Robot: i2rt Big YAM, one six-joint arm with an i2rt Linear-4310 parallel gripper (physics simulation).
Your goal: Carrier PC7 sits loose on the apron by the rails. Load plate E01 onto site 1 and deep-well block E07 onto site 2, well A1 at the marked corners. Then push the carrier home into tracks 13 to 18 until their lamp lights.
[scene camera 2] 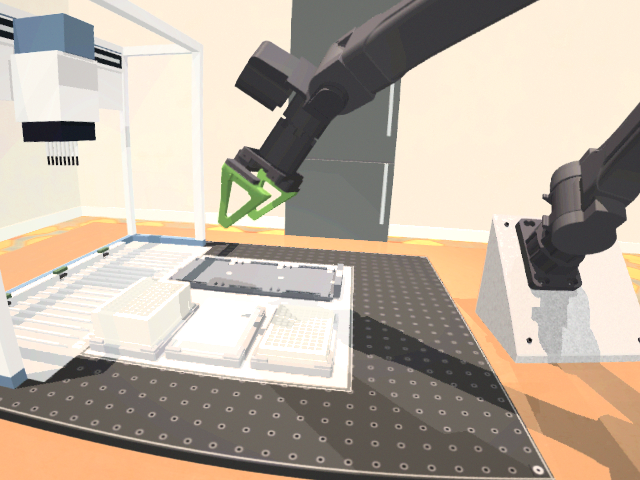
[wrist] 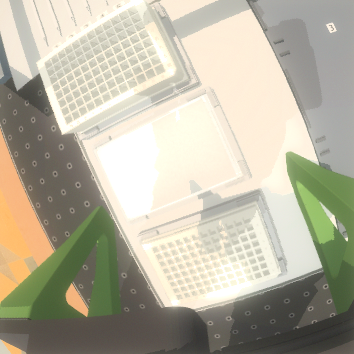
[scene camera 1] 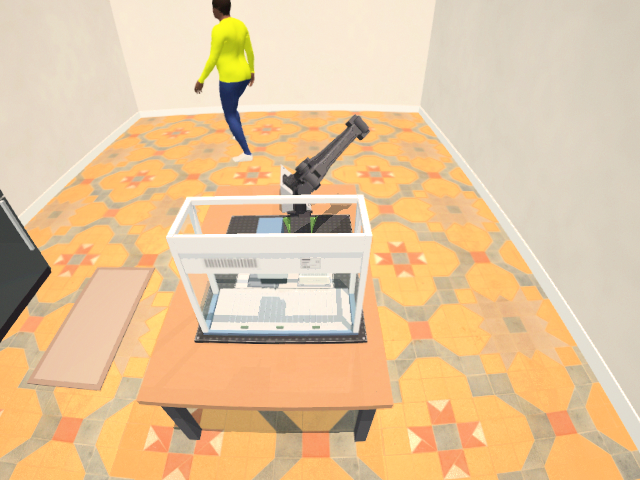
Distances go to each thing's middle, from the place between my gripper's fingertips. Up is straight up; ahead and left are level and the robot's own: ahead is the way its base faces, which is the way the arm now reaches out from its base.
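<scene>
Distances from my hand: lidded plate [scene camera 2: 219, 326], 50 mm to the left, 20 mm ahead, 140 mm below; pipetting head [scene camera 2: 56, 93], 90 mm to the right, 340 mm ahead, 180 mm above; carrier [scene camera 2: 306, 282], 160 mm to the right, 140 mm below.
</scene>
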